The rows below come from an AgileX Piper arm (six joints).
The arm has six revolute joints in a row. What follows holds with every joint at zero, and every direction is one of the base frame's.
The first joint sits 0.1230 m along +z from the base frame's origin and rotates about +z.
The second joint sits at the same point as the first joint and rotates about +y.
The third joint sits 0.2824 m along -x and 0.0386 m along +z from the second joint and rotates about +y.
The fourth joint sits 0.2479 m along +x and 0.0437 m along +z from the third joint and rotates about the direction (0.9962, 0, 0.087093).
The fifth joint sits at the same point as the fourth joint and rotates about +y.
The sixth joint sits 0.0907 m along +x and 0.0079 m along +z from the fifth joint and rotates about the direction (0.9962, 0, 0.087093).
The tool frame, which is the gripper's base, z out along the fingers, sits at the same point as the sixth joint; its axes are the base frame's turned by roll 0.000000, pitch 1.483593 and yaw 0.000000 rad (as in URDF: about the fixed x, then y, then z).
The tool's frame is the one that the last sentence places.
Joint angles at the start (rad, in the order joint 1, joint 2, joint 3, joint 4, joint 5, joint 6): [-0.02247 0.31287 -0.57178 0.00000 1.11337 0.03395]
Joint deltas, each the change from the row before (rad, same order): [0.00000 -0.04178 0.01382 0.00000 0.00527 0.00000]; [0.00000 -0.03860 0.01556 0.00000 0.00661 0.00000]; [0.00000 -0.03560 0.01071 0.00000 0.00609 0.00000]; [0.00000 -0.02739 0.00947 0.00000 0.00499 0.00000]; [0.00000 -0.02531 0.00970 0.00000 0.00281 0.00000]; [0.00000 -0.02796 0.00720 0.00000 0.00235 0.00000]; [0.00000 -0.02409 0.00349 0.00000 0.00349 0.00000]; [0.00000 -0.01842 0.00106 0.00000 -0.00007 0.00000]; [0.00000 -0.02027 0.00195 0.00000 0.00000 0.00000]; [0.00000 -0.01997 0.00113 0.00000 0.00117 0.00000]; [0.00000 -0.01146 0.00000 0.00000 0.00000 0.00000]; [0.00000 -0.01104 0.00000 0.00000 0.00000 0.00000]
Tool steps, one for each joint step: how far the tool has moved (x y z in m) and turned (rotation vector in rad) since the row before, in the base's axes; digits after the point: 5 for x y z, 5 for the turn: [-0.00657 0.00015 -0.00299 -0.00051 -0.02268 0.00000]; [-0.00579 0.00013 -0.00391 -0.00037 -0.01643 0.00000]; [-0.00534 0.00012 -0.00273 -0.00042 -0.01880 0.00000]; [-0.00392 0.00009 -0.00260 -0.00029 -0.01293 0.00000]; [-0.00334 0.00008 -0.00263 -0.00029 -0.01280 0.00000]; [-0.00379 0.00009 -0.00193 -0.00041 -0.01841 0.00000]; [-0.00350 0.00008 -0.00108 -0.00038 -0.01711 0.00000]; [-0.00263 0.00006 -0.00023 -0.00039 -0.01743 0.00000]; [-0.00282 0.00006 -0.00053 -0.00041 -0.01832 0.00000]; [-0.00289 0.00006 -0.00044 -0.00040 -0.01767 0.00000]; [-0.00168 0.00004 -0.00005 -0.00026 -0.01146 0.00000]; [-0.00162 0.00004 -0.00007 -0.00025 -0.01104 0.00000]
